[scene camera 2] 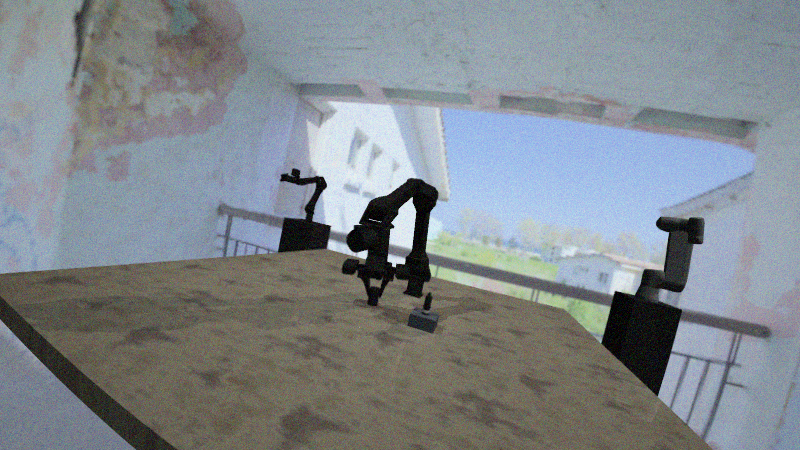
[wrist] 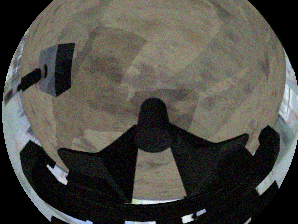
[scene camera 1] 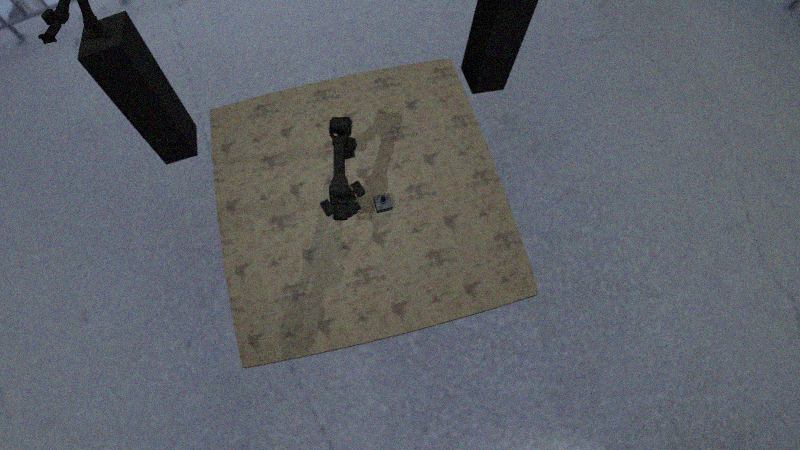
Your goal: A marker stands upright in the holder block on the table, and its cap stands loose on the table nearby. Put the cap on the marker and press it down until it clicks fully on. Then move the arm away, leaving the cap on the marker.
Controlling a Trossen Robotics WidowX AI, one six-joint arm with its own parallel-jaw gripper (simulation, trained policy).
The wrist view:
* my gripper: 152, 127
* dark cap: 153, 135
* grey holder block: 64, 57
